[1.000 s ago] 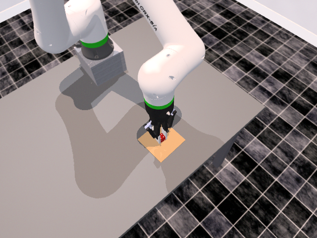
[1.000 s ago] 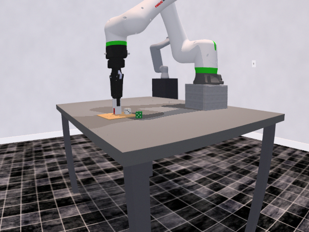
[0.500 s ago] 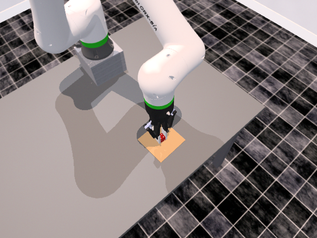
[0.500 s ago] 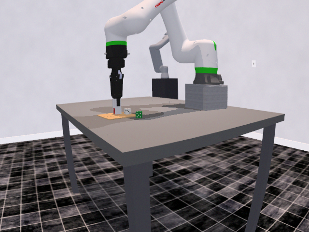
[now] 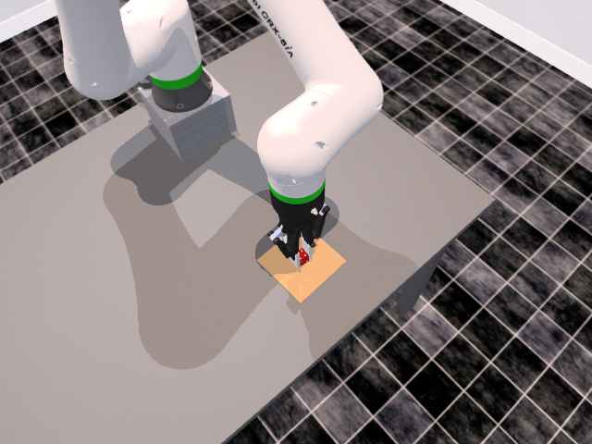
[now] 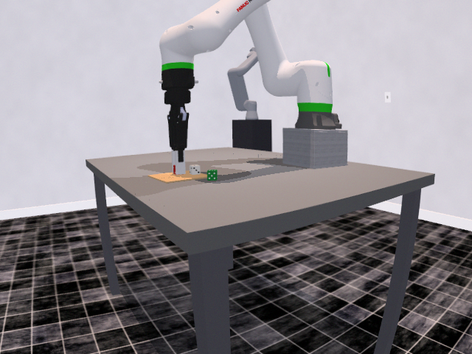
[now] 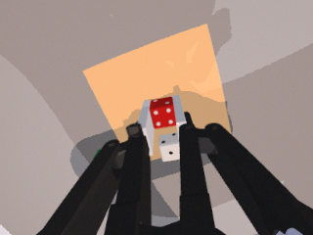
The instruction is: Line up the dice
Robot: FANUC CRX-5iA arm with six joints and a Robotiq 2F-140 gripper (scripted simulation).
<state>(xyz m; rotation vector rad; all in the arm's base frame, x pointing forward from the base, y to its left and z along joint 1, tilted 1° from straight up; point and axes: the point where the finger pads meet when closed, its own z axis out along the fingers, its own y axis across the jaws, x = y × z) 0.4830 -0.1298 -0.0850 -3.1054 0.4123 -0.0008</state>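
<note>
My gripper is now 20 mm above the red die. From my hand the other things lie so: white die (50 mm behind, 30 mm below, 10 mm to the left); then green die (110 mm to the left, 40 mm behind, 30 mm below); then mat (40 mm below).
</note>
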